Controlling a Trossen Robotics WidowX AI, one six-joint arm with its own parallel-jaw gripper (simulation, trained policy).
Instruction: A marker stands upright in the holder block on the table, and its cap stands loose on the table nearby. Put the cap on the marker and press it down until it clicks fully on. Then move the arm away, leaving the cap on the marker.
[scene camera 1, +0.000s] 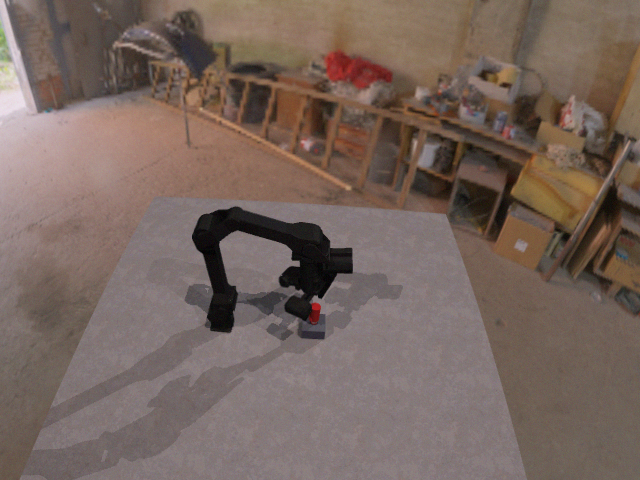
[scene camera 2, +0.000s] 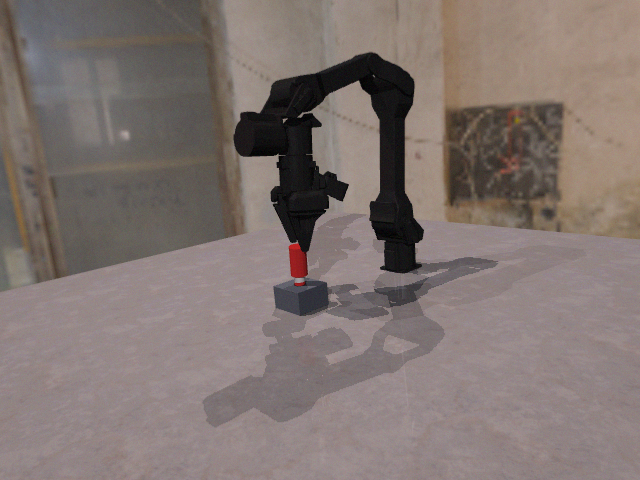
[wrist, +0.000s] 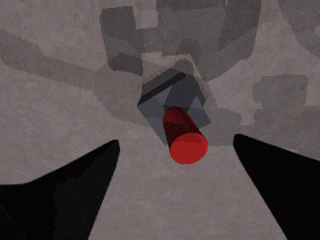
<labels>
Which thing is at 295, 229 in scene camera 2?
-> The gripper.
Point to the gripper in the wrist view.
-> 175, 142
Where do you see the gripper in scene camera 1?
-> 312, 309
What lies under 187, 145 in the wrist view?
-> A red cap.
</labels>
